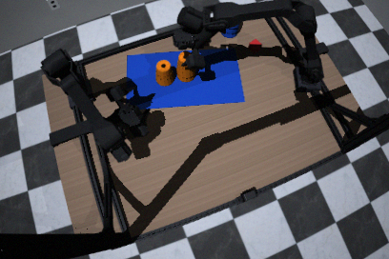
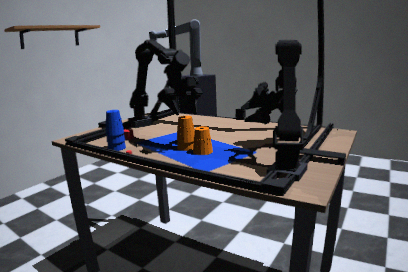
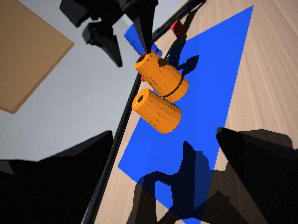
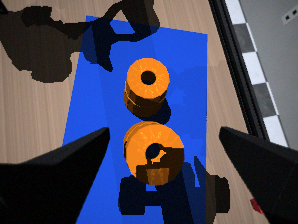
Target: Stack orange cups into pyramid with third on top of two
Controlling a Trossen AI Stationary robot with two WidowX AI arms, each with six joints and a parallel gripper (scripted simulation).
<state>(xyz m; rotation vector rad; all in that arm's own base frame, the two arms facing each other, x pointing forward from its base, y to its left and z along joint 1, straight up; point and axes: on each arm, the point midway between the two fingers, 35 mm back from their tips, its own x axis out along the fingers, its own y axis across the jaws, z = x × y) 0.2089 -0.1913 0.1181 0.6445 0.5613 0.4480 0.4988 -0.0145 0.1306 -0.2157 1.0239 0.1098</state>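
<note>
Right now my right hand is 1 cm past the mat, 1 cm to the right of it and 17 cm above it. Also, from my right hand: small red cube: 21 cm ahead, 9 cm to the right, 16 cm below.
</note>
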